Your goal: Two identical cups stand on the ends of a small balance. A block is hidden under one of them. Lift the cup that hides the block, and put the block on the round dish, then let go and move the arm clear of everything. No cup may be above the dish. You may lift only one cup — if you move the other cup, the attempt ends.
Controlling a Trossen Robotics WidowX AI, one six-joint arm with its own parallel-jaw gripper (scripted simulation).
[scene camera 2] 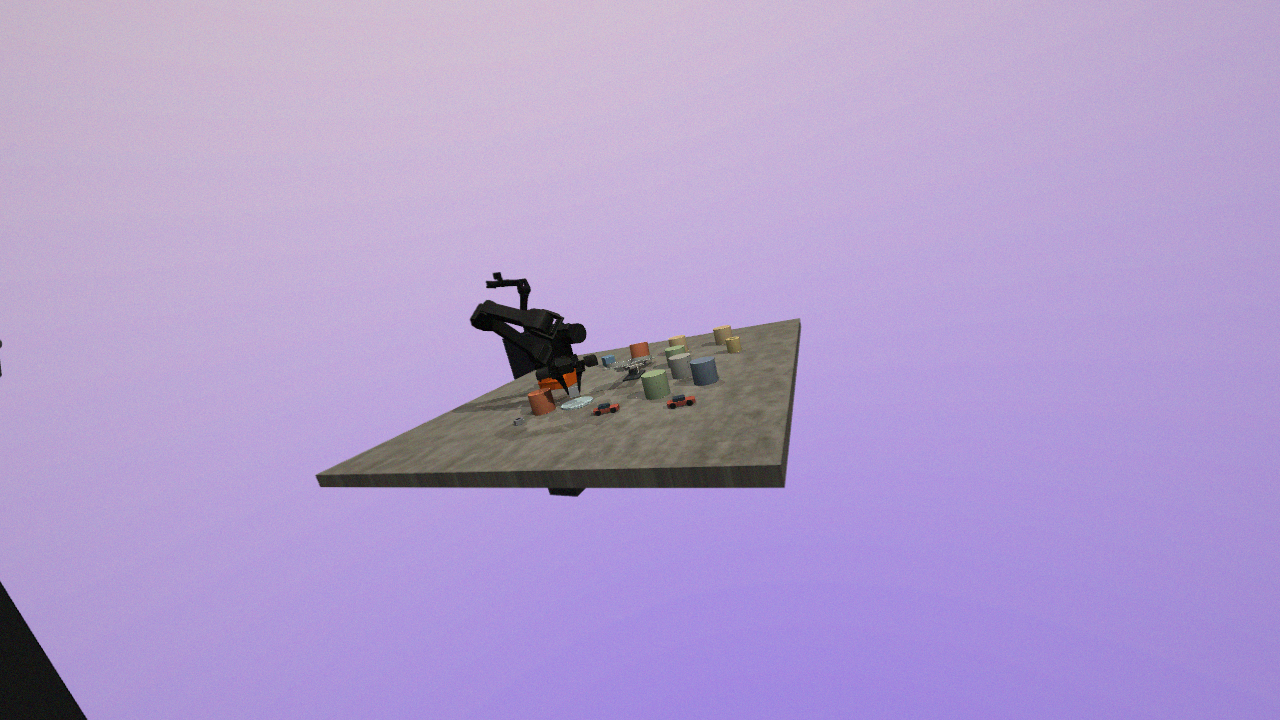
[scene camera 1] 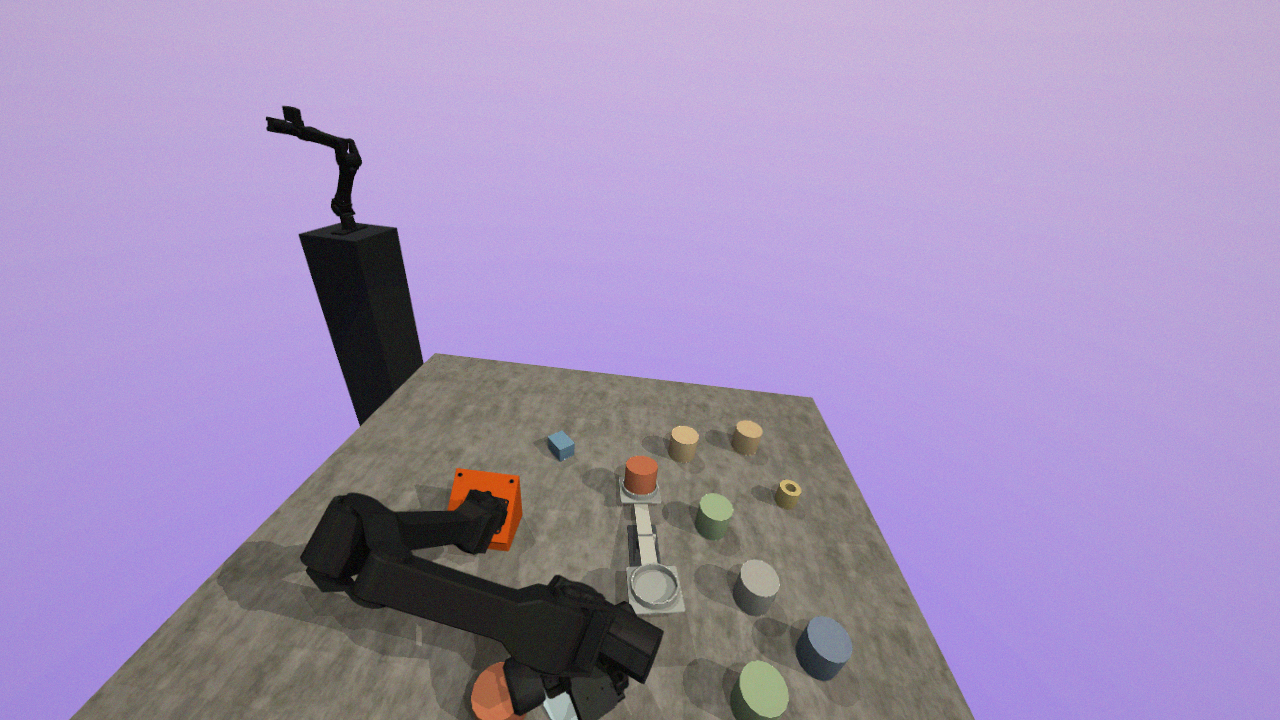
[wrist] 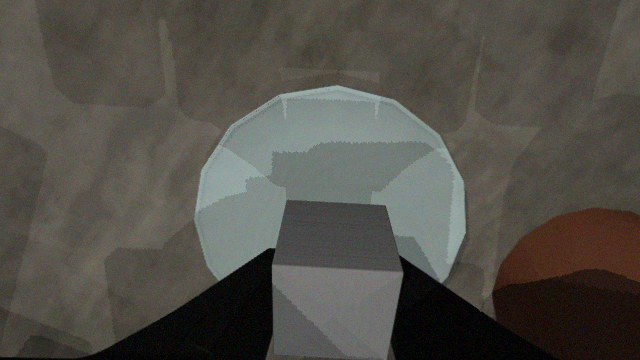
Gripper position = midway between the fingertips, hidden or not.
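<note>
My gripper (scene camera 1: pixel 576 679) holds a grey block; scene camera 1 does not show the grey block, hidden by my gripper. Also present are an orange cup (scene camera 1: pixel 641 472), a balance beam (scene camera 1: pixel 653 588) and a grey cylinder (scene camera 1: pixel 757 584). My gripper (scene camera 2: pixel 574 393) is visible as well. My gripper (wrist: pixel 332 265) is seen with the grey block (wrist: pixel 336 273) and a pale blue round dish (wrist: pixel 337 144), while in the wrist view the grey cylinder is out of frame.
</note>
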